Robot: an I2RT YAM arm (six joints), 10 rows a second.
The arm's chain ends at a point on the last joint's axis. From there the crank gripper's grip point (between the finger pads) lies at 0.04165 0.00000 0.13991 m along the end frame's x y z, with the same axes.
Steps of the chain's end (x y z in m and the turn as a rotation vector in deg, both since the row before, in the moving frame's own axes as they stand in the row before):
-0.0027, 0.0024, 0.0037, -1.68, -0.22, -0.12
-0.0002, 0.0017, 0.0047, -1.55, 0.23, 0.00
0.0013, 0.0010, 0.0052, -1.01, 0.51, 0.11
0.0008, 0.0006, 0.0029, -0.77, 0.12, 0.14
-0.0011, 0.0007, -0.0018, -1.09, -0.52, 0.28
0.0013, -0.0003, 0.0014, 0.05, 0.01, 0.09
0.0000, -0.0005, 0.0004, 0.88, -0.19, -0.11
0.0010, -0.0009, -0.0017, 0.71, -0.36, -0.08
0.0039, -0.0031, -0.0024, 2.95, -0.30, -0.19
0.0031, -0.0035, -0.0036, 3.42, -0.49, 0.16
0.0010, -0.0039, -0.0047, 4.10, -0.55, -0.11
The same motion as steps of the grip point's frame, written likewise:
-0.0032, 0.0064, 0.0038, -1.68, -0.22, -0.12
0.0004, 0.0055, 0.0045, -1.55, 0.23, 0.00
0.0025, 0.0035, 0.0048, -1.01, 0.51, 0.11
0.0011, 0.0026, 0.0028, -0.77, 0.12, 0.14
-0.0024, 0.0036, -0.0015, -1.09, -0.52, 0.28
0.0013, -0.0004, 0.0014, 0.05, 0.01, 0.09
-0.0005, -0.0027, 0.0005, 0.88, -0.19, -0.11
0.0001, -0.0027, -0.0015, 0.71, -0.36, -0.08
0.0032, -0.0104, -0.0024, 2.95, -0.30, -0.19
0.0019, -0.0117, -0.0035, 3.42, -0.49, 0.16
-0.0004, -0.0140, -0.0047, 4.10, -0.55, -0.11

